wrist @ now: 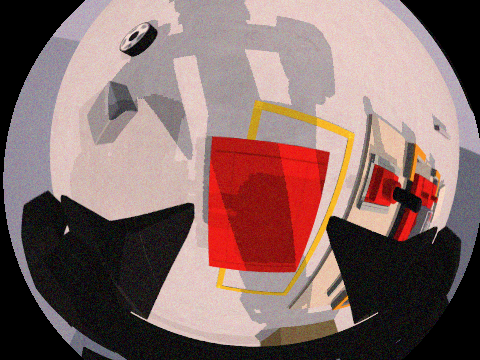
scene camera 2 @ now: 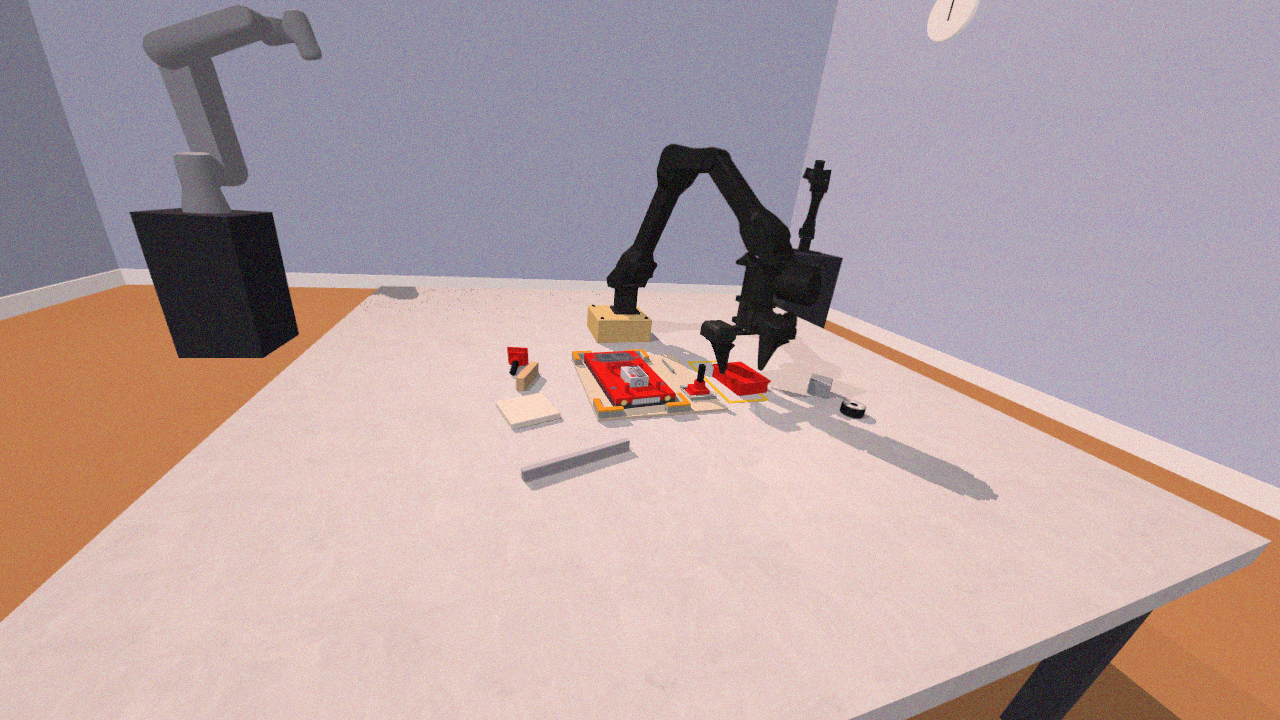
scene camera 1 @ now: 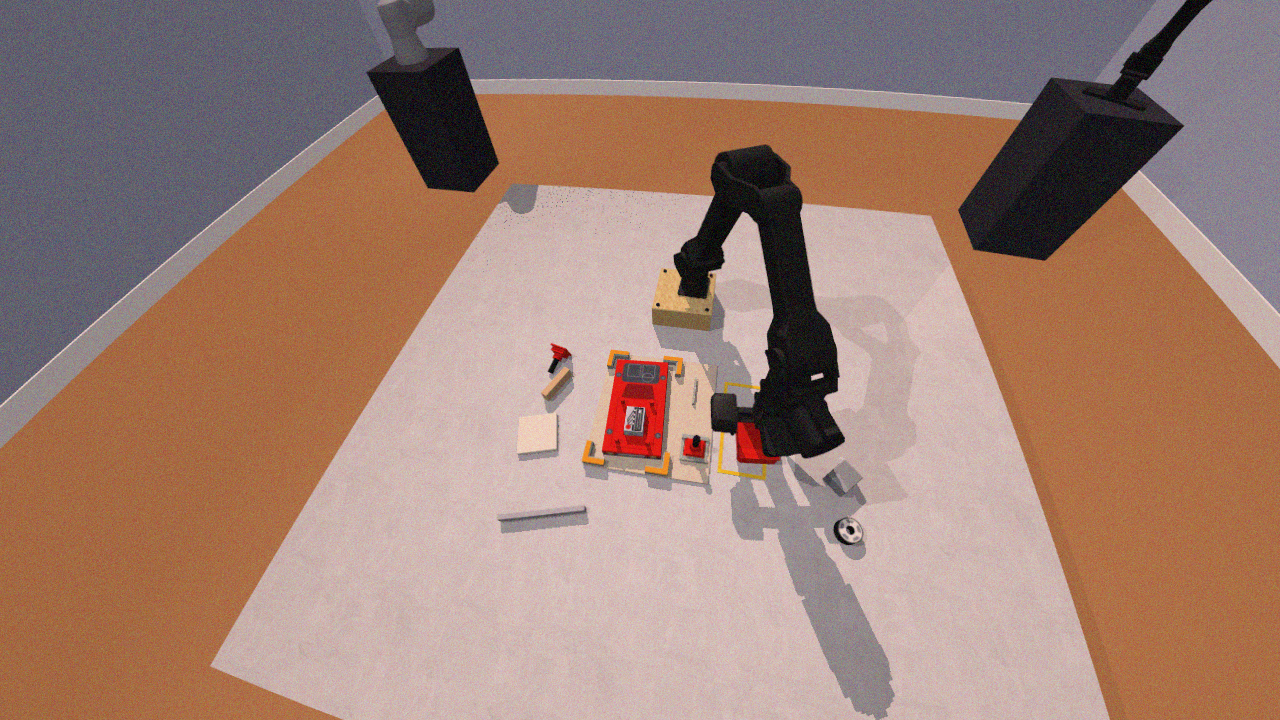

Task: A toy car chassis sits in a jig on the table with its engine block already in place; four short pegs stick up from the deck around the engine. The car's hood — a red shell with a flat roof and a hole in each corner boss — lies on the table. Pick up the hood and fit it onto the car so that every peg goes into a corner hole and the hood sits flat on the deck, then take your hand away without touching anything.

Scene:
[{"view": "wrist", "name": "my gripper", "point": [264, 219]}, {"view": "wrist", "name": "red hood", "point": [263, 197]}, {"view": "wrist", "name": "black-and-white wheel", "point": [139, 39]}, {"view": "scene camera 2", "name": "my gripper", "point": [741, 371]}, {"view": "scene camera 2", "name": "red hood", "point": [741, 379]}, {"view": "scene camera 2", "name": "tan tile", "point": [518, 412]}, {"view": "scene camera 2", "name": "grey bar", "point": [537, 470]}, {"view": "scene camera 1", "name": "my gripper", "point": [757, 434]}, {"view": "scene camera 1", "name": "red hood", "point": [748, 439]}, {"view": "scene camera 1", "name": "tan tile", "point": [536, 434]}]

